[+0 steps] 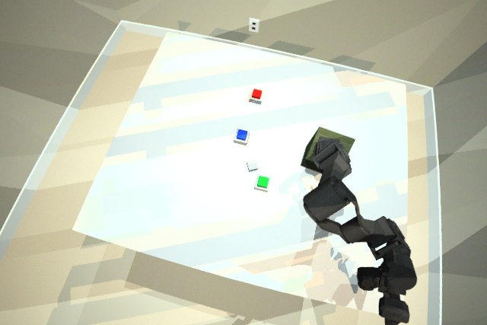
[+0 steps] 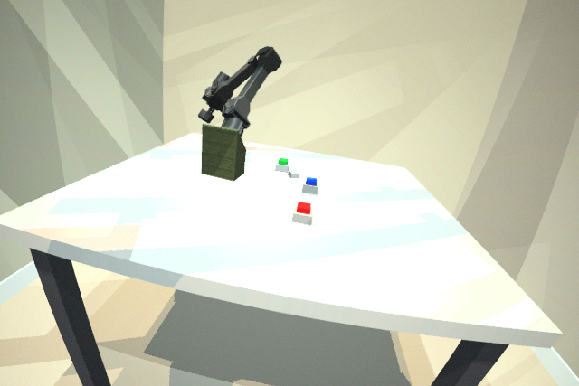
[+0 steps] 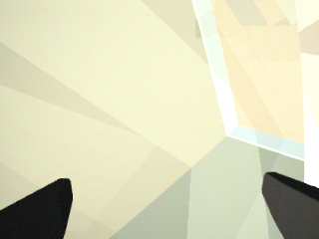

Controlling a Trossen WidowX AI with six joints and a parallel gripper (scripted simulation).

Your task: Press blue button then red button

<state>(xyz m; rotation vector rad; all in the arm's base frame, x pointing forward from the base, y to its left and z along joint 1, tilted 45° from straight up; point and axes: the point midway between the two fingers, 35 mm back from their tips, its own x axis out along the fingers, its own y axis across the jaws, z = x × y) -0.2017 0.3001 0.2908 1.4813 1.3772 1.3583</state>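
The blue button lies 490 mm ahead of my gripper tip, 470 mm to the right of it and 100 mm below it. Round my gripper tip: red button: 650 mm to the right, 470 mm ahead, 100 mm below; green button: 380 mm ahead, 320 mm to the right, 100 mm below; small grey block: 430 mm ahead, 370 mm to the right, 130 mm below.
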